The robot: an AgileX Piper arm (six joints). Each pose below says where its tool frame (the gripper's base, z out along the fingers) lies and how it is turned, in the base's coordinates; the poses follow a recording.
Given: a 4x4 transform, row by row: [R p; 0 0 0 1], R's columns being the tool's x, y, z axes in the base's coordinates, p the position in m. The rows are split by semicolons.
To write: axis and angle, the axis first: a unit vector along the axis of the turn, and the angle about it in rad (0 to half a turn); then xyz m. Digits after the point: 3 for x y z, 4 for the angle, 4 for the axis.
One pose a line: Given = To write
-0.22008 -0.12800 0.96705 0.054; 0.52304 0.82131 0.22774 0.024; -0.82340 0.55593 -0.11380 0.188; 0 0 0 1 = 0.1698 0.9262 0.3368 1.8300 0.054 0.024 0.188
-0.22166 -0.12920 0.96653 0.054; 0.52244 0.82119 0.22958 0.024; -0.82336 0.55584 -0.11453 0.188; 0 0 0 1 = 0.1688 0.9262 0.3372 1.8312 0.054 0.024 0.188
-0.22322 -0.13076 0.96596 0.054; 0.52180 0.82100 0.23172 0.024; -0.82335 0.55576 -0.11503 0.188; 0 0 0 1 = 0.1677 0.9262 0.3378 1.8324 0.054 0.024 0.188
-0.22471 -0.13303 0.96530 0.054; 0.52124 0.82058 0.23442 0.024; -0.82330 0.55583 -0.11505 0.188; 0 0 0 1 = 0.1664 0.9260 0.3387 1.8334 0.054 0.024 0.188
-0.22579 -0.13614 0.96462 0.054; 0.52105 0.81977 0.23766 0.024; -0.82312 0.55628 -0.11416 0.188; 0 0 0 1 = 0.1650 0.9257 0.3403 1.8339 0.054 0.024 0.188
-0.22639 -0.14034 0.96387 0.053; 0.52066 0.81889 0.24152 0.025; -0.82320 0.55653 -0.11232 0.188; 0 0 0 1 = 0.1631 0.9253 0.3423 1.8337 0.053 0.025 0.188
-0.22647 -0.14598 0.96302 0.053; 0.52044 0.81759 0.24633 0.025; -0.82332 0.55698 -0.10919 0.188; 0 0 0 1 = 0.1608 0.9247 0.3450 1.8328 0.053 0.025 0.188
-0.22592 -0.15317 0.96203 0.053; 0.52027 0.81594 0.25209 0.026; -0.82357 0.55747 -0.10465 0.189; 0 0 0 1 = 0.1580 0.9239 0.3485 1.8310 0.053 0.026 0.189
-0.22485 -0.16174 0.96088 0.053; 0.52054 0.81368 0.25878 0.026; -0.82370 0.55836 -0.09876 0.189; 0 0 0 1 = 0.1549 0.9228 0.3528 1.8286 0.053 0.026 0.189
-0.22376 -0.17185 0.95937 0.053; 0.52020 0.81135 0.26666 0.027; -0.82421 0.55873 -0.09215 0.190; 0 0 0 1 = 0.1509 0.9216 0.3576 1.8258 0.053 0.027 0.190
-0.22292 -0.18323 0.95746 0.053; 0.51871 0.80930 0.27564 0.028; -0.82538 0.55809 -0.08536 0.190; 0 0 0 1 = 0.1458 0.9205 0.3624 1.8230 0.053 0.028 0.190
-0.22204 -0.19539 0.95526 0.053; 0.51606 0.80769 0.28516 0.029; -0.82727 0.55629 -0.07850 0.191; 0 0 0 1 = 0.1399 0.9196 0.3670 1.8198 0.053 0.029 0.191
